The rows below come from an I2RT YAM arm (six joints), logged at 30 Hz.
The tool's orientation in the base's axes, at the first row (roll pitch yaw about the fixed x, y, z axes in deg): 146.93 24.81 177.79
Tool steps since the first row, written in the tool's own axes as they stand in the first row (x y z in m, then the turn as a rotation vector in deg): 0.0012 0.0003 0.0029 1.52 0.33 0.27; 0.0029 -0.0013 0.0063 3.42 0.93 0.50; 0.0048 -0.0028 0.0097 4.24 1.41 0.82; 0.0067 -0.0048 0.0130 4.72 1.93 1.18; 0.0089 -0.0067 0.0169 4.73 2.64 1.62; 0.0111 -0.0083 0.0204 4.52 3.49 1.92; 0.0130 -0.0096 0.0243 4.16 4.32 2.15; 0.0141 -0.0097 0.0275 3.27 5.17 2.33; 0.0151 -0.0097 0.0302 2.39 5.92 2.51; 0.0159 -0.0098 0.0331 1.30 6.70 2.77; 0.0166 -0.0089 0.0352 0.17 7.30 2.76; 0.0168 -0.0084 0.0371 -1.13 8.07 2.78
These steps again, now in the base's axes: -0.0001 0.0018 -0.0026 -1.34 0.48 -0.68; 0.0000 0.0024 -0.0067 -3.10 1.17 -1.35; -0.0002 0.0030 -0.0108 -3.82 1.78 -1.70; -0.0003 0.0031 -0.0151 -4.22 2.43 -1.92; -0.0005 0.0036 -0.0199 -4.21 3.26 -1.91; -0.0008 0.0042 -0.0243 -4.07 4.13 -1.63; -0.0009 0.0053 -0.0287 -3.82 4.94 -1.24; -0.0006 0.0069 -0.0316 -3.11 5.73 -0.58; -0.0005 0.0084 -0.0341 -2.40 6.43 0.02; -0.0002 0.0099 -0.0367 -1.46 7.19 0.67; -0.0002 0.0118 -0.0381 -0.56 7.65 1.44; 0.0002 0.0132 -0.0394 0.47 8.27 2.36
